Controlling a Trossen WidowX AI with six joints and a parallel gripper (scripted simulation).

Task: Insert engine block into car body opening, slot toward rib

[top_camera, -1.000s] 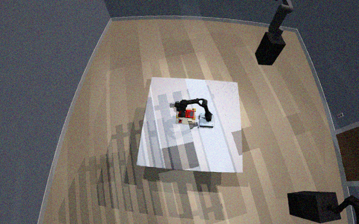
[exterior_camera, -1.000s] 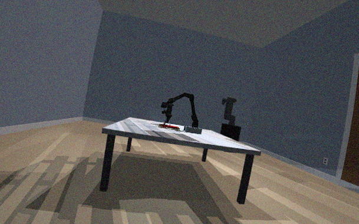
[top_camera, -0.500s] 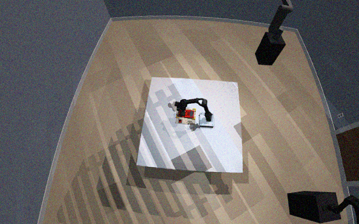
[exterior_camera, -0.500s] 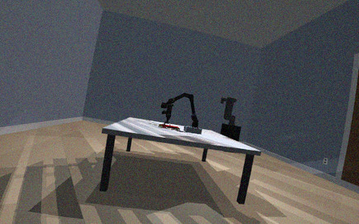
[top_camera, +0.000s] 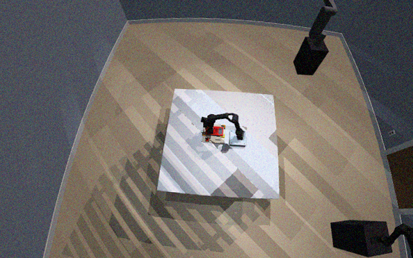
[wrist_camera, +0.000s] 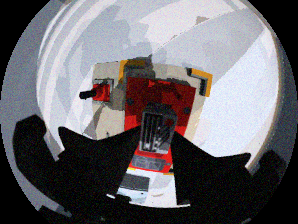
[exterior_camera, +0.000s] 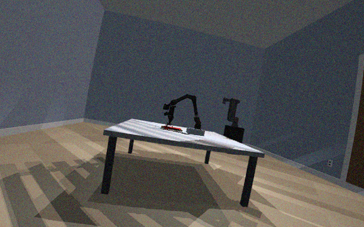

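Right now the grey engine block is 10 mm below my gripper tip.
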